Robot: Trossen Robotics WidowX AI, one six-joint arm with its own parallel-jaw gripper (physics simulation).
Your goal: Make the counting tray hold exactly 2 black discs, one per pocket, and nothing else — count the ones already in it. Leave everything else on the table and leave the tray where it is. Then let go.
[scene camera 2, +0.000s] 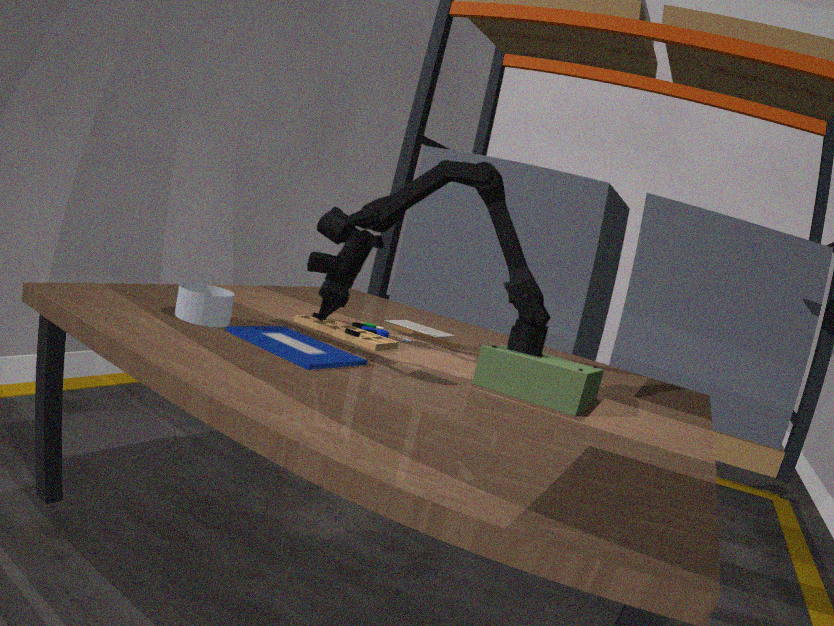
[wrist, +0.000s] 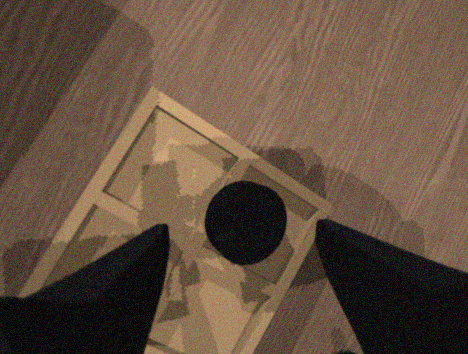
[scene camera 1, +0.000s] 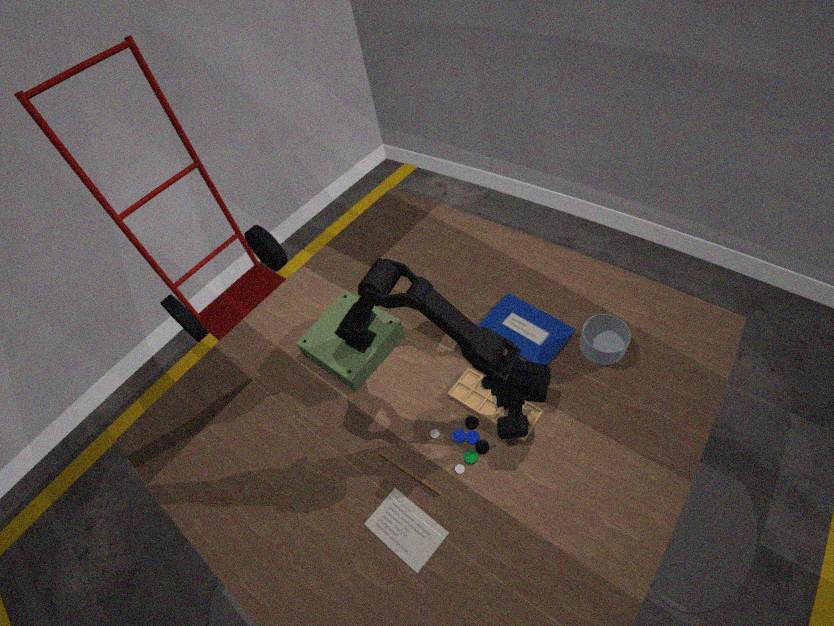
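The pale wooden counting tray (scene camera 1: 459,381) (scene camera 2: 387,346) (wrist: 126,145) has pockets in rows. My gripper (scene camera 2: 321,316) (wrist: 243,232) is open, low over the tray's far end; its fingertips are hidden in scene camera 1. A black disc (wrist: 246,222) lies between the parted fingers, at an end corner pocket, with a gap on each side; whether it is fully seated is unclear. Another black disc (scene camera 2: 352,331) shows in the tray nearer the base. Two loose black discs (scene camera 1: 472,422) (scene camera 1: 482,446) lie on the table beside the tray.
Blue discs (scene camera 1: 459,435) (scene camera 1: 472,437), a green disc (scene camera 1: 470,457) and small pale discs (scene camera 1: 435,433) (scene camera 1: 460,468) lie beside the tray. A blue folder (scene camera 1: 555,334) (scene camera 2: 252,338), a clear bowl (scene camera 1: 604,340) (scene camera 2: 204,306), a thin stick (scene camera 1: 409,474) and a printed sheet (scene camera 1: 406,530) are on the table.
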